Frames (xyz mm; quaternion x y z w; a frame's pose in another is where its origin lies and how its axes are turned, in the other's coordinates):
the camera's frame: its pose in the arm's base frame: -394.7 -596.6 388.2 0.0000 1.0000 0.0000 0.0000
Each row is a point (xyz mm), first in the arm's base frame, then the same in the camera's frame.
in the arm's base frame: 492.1 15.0 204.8
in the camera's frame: -886.8 611.6 183.4
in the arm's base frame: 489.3 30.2 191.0
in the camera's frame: -884.0 626.8 197.2
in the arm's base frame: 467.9 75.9 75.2
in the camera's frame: -862.6 672.5 313.0
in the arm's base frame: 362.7 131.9 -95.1
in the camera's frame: -757.4 728.5 483.3
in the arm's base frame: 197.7 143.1 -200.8
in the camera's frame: -592.4 739.7 589.0
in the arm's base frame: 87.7 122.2 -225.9
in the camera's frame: -482.4 718.8 614.1
